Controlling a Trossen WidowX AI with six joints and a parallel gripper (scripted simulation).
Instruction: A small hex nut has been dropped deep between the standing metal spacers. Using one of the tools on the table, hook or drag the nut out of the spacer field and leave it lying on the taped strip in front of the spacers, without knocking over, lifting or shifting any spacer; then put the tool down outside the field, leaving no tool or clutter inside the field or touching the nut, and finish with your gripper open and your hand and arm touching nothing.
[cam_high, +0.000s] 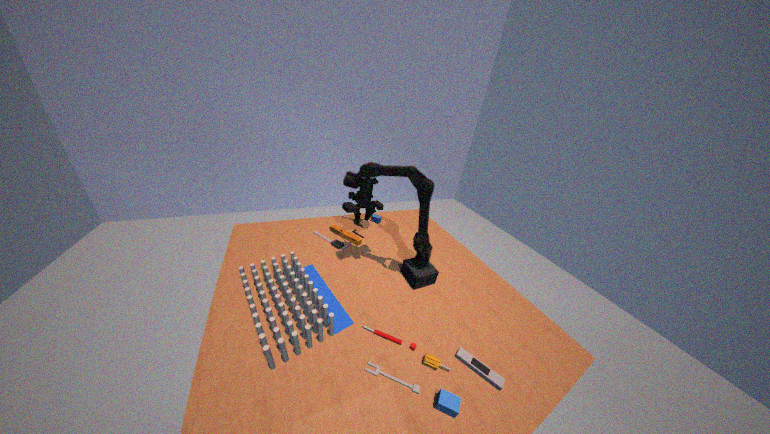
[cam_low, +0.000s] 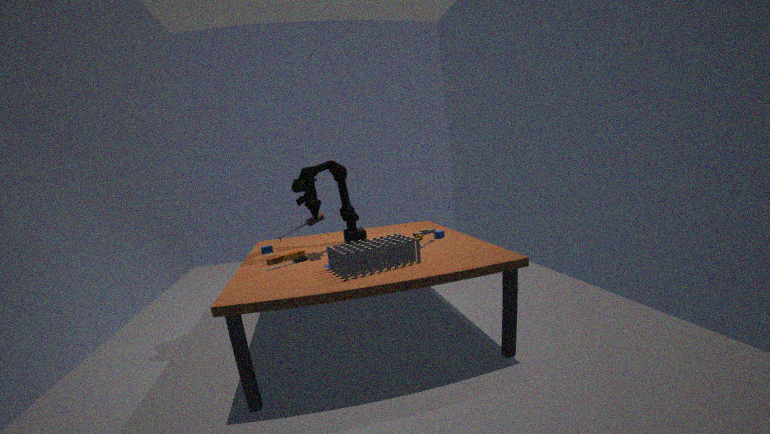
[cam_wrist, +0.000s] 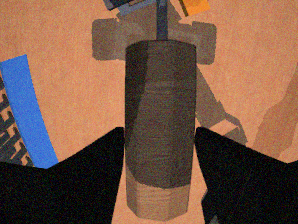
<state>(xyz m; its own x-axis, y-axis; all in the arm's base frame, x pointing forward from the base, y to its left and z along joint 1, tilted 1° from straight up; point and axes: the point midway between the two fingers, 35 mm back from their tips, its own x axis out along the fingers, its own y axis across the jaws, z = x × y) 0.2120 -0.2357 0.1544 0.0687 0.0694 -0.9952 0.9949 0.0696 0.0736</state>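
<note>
Now: gripper tip 24 cm short of the blue taped strip, 18 cm to the right of it and 20 cm above it. Round my gripper tip: orange bar (1 cm ahead, 18 cm to the right, 18 cm below); black L-key (7 cm behind, 20 cm to the right, 19 cm below); wooden-handled tool (1 cm ahead, 10 cm to the right, 4 cm below).
</note>
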